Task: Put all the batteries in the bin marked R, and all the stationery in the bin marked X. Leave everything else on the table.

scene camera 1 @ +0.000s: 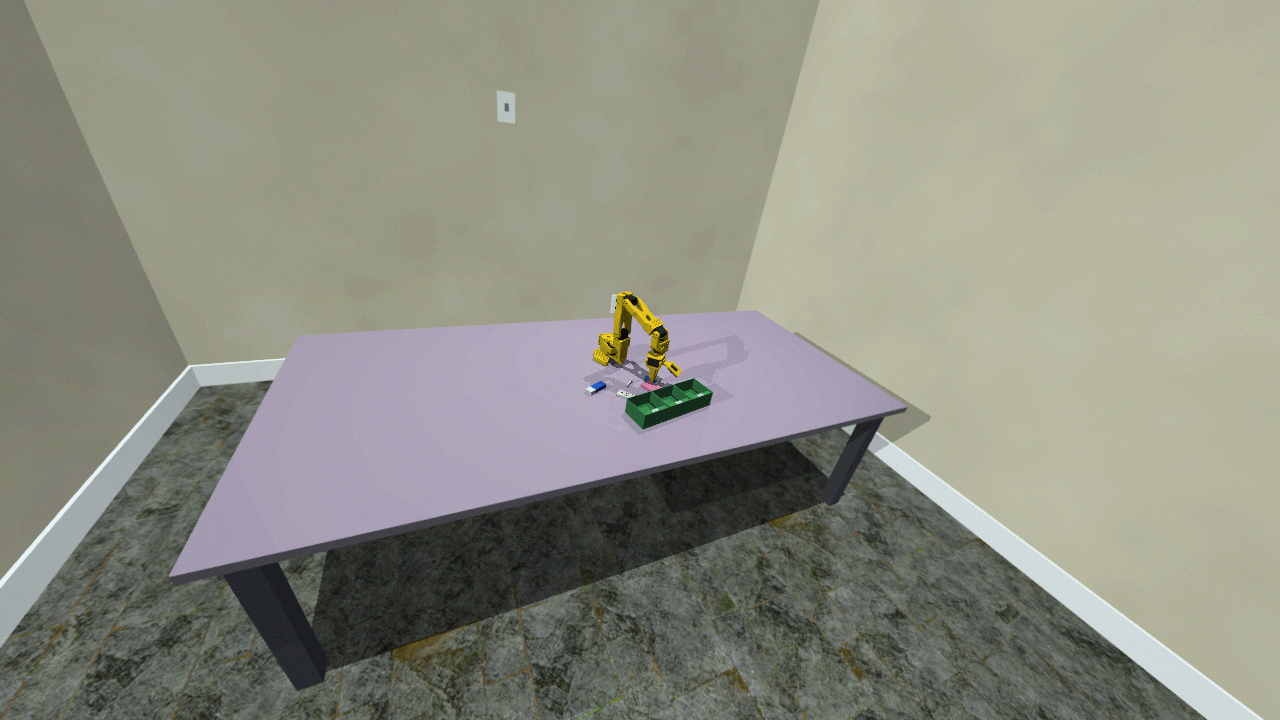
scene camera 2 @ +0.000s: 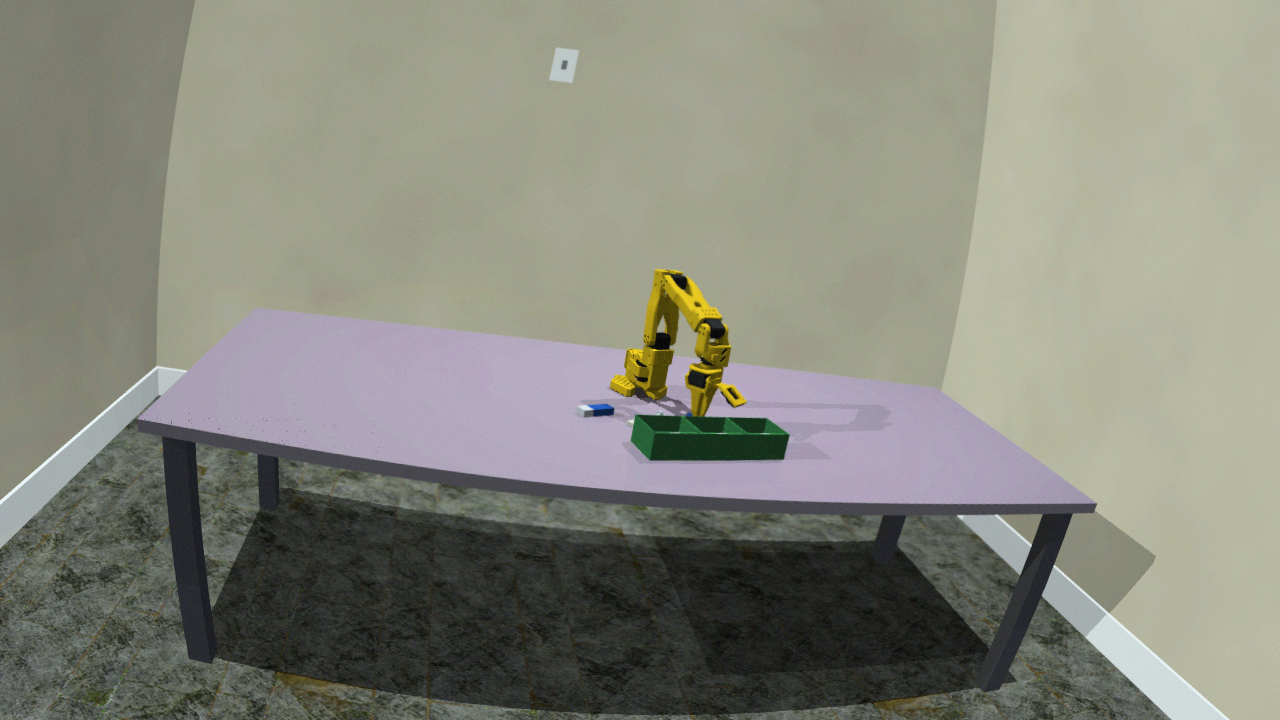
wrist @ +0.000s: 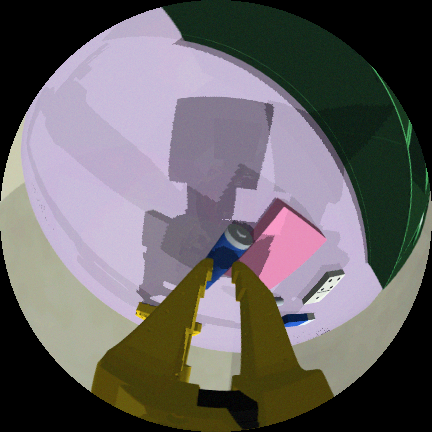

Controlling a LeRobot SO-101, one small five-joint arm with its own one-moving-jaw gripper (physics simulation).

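Where they show: hand, tool point: (scene camera 1: 653, 378) (wrist: 212, 266); arm's base, link origin: (scene camera 1: 611, 361) (scene camera 2: 639, 394).
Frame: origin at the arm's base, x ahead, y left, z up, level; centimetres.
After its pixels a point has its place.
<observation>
A blue battery (wrist: 227, 250) @[x 16.4, y 8.6, z 1.4 cm] with a grey end lies slanted between the jaw tips in the wrist view. My gripper (scene camera 1: 654, 379) (scene camera 2: 700, 412) (wrist: 223, 263) @[x 15.1, y 8.2, z 1.5 cm] is shut on it, low behind the bin tray, one jaw against each side. A pink block (wrist: 291, 245) @[x 18.9, y 6.5, z 1.0 cm] (scene camera 1: 649, 386) @[x 18.1, y 5.4, z 1.0 cm] lies close beside the battery, on its right. A blue and white block, eraser-like (scene camera 1: 596, 388) @[x 15.9, y -10.9, z 1.3 cm] (scene camera 2: 596, 410) @[x 16.2, y -10.7, z 1.1 cm] (wrist: 298, 319) @[x 15.4, y -9.3, z 1.1 cm], lies left of the arm's reach in both scene views. The green three-compartment tray (scene camera 1: 646, 417) @[x 35.0, y -4.0, z 3.8 cm] (scene camera 2: 716, 446) @[x 32.9, y 6.5, z 2.5 cm] (wrist: 320, 90) stands in front; its small labels are unreadable.
A white domino (scene camera 1: 624, 394) @[x 19.9, y -3.6, z 0.7 cm] (wrist: 325, 287) @[x 20.1, y -2.4, z 0.7 cm] lies behind the tray's left end. A small grey bolt (scene camera 1: 629, 382) @[x 14.6, y 0.3, z 0.9 cm] (wrist: 279, 301) @[x 15.6, y -0.5, z 0.6 cm] lies near it, mostly hidden by a jaw in the wrist view. The lilac table (scene camera 1: 429, 429) @[x 21.8, y -54.7, z 0.0 cm] (scene camera 2: 402, 385) @[x 12.0, y -46.2, z 0.0 cm] carries everything.
</observation>
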